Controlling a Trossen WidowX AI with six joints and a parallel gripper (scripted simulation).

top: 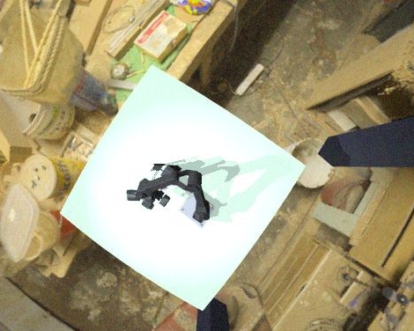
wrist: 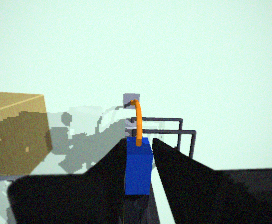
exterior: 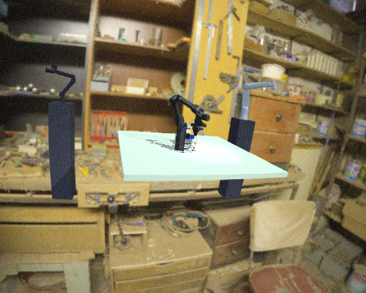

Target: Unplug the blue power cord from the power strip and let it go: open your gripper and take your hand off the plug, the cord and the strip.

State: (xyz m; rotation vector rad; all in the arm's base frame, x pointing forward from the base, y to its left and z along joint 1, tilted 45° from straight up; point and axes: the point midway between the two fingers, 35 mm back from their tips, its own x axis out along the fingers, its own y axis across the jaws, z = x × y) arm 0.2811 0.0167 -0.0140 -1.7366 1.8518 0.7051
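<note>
Now: gripper tip 5 cm to the left of the blue plug.
</note>
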